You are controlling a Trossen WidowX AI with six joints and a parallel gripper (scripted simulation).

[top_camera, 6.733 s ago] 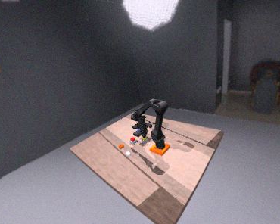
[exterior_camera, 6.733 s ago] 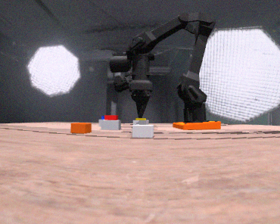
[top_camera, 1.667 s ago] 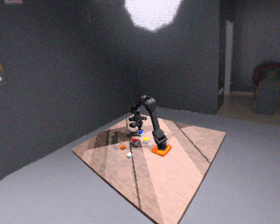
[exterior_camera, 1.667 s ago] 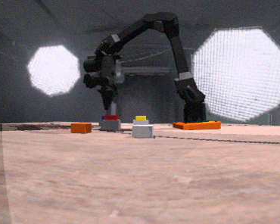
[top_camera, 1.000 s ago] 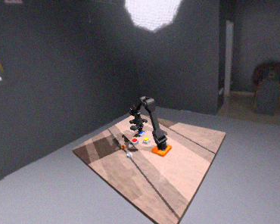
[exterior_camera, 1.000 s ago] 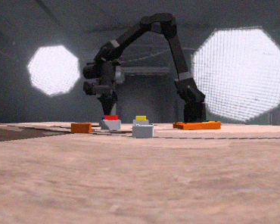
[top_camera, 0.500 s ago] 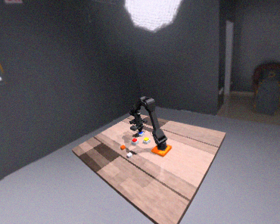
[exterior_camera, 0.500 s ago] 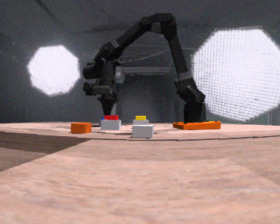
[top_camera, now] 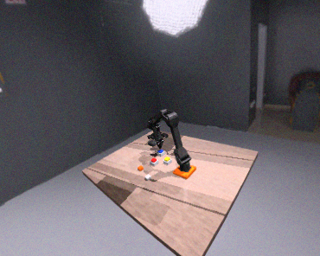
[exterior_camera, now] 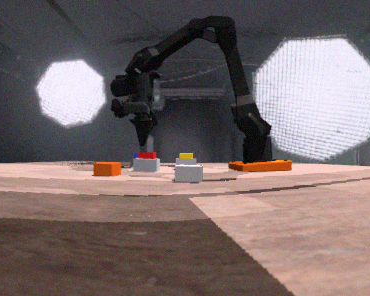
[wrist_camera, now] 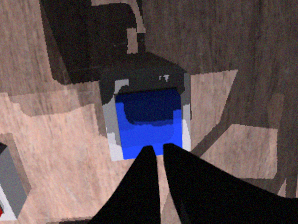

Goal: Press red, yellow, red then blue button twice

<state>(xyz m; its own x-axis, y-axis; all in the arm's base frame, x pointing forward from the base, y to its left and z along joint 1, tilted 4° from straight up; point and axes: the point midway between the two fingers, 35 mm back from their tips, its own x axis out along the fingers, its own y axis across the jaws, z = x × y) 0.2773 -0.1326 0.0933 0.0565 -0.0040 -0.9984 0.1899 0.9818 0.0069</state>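
Right now my gripper tip is 3 cm above the blue button. From my gripper tip the other things lie so: yellow button (11 cm behind, 8 cm to the left, 3 cm below); then red button (2 cm behind, 13 cm to the left, 3 cm below); then orange block (5 cm ahead, 23 cm to the left, 5 cm below).
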